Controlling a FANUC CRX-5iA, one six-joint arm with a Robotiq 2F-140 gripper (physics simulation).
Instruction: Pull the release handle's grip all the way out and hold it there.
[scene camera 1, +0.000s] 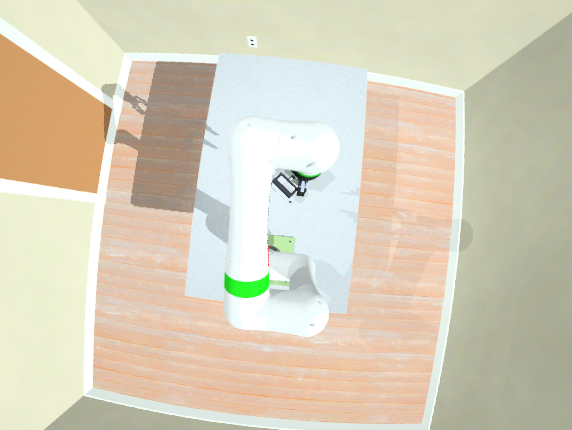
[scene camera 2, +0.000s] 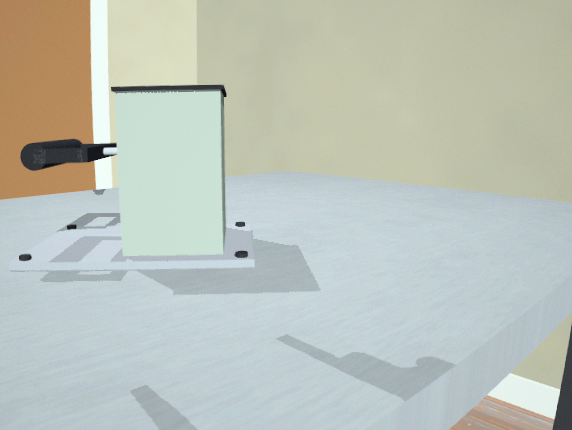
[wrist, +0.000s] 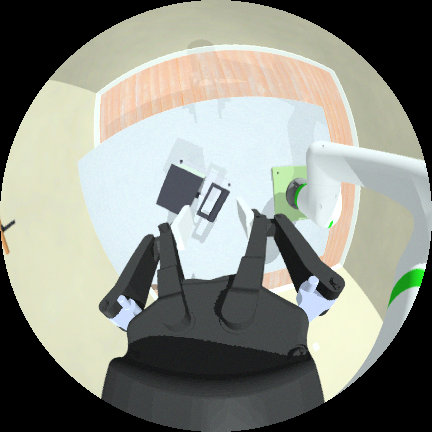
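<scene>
The release handle's dark grip (scene camera 1: 281, 190) (scene camera 2: 50, 154) (wrist: 220, 205) is a rectangular frame sticking out sideways from a pale green housing (scene camera 2: 172, 170) with a dark top. A short stretch of light rod (scene camera 2: 109, 150) shows between grip and housing. The housing stands on a white bolted base plate (scene camera 2: 100, 267). My gripper (scene camera 1: 301, 190) (wrist: 213, 210) is open partway with nothing between its fingers. In the wrist view its two pale pads appear on either side of the grip, which lies below and beyond them. The gripper does not show in scene camera 2's view.
The housing and handle stand on a pale grey table (scene camera 1: 295, 85) (scene camera 2: 400, 250) (wrist: 125, 200). My white arm (scene camera 1: 247, 210) (wrist: 370, 157) spans the table and hides part of it in scene camera 1's view. Its base sits on a green plate (scene camera 1: 286, 243) (wrist: 280, 175).
</scene>
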